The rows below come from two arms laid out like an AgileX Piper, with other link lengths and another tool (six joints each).
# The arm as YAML. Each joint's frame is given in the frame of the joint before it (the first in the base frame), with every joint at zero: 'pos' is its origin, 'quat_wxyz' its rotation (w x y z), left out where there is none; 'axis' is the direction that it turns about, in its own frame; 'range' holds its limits. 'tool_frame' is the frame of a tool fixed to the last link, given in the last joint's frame.
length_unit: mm
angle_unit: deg
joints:
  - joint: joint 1
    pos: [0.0, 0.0, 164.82]
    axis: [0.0, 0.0, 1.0]
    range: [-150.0, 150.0]
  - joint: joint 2
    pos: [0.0, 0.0, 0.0]
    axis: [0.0, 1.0, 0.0]
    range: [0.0, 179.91]
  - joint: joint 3
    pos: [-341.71, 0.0, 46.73]
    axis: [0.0, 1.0, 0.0]
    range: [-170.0, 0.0]
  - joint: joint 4
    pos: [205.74, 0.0, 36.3]
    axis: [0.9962, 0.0, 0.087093]
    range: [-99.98, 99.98]
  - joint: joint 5
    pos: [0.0, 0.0, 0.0]
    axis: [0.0, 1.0, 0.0]
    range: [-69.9, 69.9]
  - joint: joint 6
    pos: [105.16, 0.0, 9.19]
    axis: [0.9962, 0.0, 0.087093]
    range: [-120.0, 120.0]
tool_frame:
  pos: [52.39, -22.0, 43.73]
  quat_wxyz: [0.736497, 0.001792, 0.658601, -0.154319]
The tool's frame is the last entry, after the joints.
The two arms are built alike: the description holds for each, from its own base.
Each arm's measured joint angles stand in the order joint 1, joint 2, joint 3, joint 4, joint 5, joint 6.
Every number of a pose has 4 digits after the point. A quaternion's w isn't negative.
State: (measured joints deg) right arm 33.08 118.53 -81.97 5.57 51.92 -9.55; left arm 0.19 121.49 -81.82 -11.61 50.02 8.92
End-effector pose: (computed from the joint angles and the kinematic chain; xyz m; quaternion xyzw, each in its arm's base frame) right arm 0.3806 0.2416 0.1927 -0.4327 0.8946 -0.0504 0.0994; left arm 0.4543 -0.0461 0.1771 -0.0932 0.9765 -0.1868 0.0535
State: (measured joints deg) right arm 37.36 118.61 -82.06 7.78 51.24 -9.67; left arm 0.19 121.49 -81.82 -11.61 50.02 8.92
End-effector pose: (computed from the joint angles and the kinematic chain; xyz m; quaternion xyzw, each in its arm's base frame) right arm 0.3610 0.2737 0.1931 -0.4558 0.8834 -0.0310 0.1041; left arm 0.4543 -0.0461 0.1771 -0.0932 0.9765 -0.1868 0.0535
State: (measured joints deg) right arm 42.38 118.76 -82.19 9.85 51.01 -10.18; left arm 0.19 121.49 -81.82 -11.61 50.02 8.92
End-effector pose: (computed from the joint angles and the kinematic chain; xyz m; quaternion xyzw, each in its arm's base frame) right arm 0.3341 0.3081 0.1928 -0.4883 0.8663 -0.0123 0.1043; left arm 0.4543 -0.0461 0.1771 -0.0932 0.9765 -0.1868 0.0535
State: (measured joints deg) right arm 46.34 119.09 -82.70 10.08 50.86 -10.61; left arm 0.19 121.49 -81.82 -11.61 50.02 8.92
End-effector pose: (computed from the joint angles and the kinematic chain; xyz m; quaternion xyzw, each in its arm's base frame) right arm 0.3136 0.3330 0.1926 -0.5196 0.8476 -0.0065 0.1077; left arm 0.4543 -0.0461 0.1771 -0.0932 0.9765 -0.1868 0.0535
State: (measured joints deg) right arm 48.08 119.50 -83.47 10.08 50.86 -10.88; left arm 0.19 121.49 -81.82 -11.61 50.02 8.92
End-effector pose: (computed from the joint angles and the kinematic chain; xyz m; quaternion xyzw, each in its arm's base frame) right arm 0.3056 0.3452 0.1928 -0.5341 0.8381 -0.0040 0.1112; left arm 0.4543 -0.0461 0.1771 -0.0932 0.9765 -0.1868 0.0535
